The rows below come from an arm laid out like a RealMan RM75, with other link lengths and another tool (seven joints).
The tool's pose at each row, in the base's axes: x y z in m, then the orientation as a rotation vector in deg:
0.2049 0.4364 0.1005 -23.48 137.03 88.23
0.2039 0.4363 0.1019 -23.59 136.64 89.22
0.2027 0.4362 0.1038 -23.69 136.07 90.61
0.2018 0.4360 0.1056 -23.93 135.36 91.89
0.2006 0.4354 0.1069 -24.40 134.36 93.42
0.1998 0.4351 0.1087 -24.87 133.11 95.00
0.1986 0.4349 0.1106 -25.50 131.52 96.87
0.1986 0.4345 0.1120 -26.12 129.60 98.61
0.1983 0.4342 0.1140 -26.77 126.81 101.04
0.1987 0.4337 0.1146 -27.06 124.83 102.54
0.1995 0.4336 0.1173 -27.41 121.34 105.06
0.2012 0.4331 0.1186 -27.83 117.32 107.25
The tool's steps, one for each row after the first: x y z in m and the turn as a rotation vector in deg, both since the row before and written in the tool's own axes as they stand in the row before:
0.0004 0.0015 -0.0007 -0.74 0.08 0.10
0.0004 0.0020 -0.0009 -1.04 0.08 0.16
0.0002 0.0018 -0.0009 -1.03 0.02 -0.01
0.0007 0.0014 -0.0011 -1.29 0.02 -0.17
0.0001 0.0018 -0.0009 -1.39 -0.12 -0.27
0.0004 0.0021 -0.0008 -1.69 -0.15 -0.39
-0.0005 0.0011 -0.0008 -1.71 -0.39 -0.60
-0.0005 0.0018 -0.0008 -2.42 -0.68 -0.76
-0.0006 0.0003 -0.0006 -1.58 -0.61 -0.53
-0.0018 0.0020 -0.0006 -2.72 -1.15 -0.88
-0.0021 0.0004 -0.0007 -2.75 -1.46 -1.30

